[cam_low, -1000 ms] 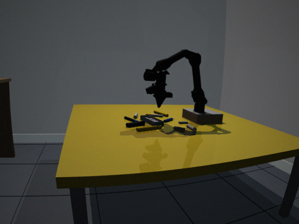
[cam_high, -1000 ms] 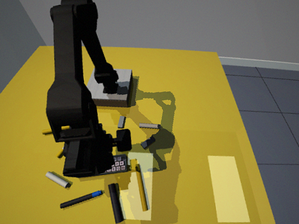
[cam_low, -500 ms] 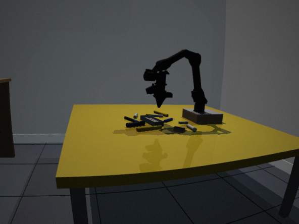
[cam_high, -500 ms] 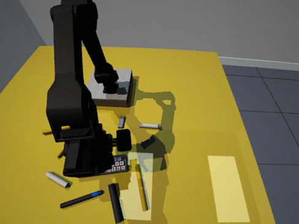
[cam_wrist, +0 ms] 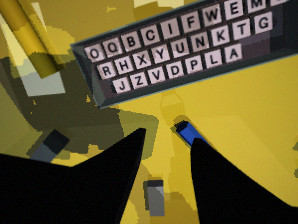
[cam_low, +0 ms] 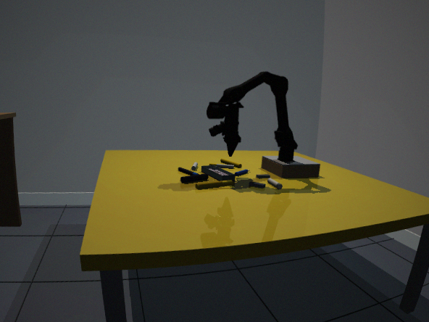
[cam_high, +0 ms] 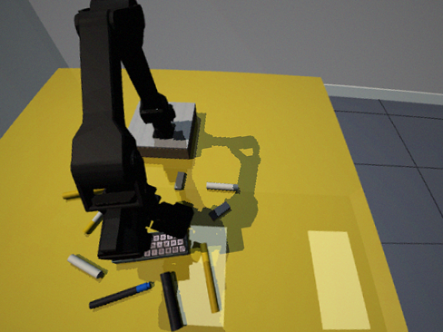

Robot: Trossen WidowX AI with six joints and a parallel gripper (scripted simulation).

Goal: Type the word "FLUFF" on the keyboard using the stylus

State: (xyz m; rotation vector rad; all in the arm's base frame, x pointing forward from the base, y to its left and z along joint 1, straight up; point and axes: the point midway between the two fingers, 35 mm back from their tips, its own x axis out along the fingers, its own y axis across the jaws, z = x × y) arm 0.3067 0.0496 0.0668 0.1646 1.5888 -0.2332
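The dark blue stylus is 10 cm behind my gripper tip, 6 cm to the right of it and 9 cm below it. From my gripper tip the other things lie so: grey block (15 cm behind, 2 cm to the left, 9 cm below); then thin grey tip (13 cm behind, 8 cm to the right, 9 cm below); then black cylinder (16 cm ahead, 5 cm to the left, 8 cm below).
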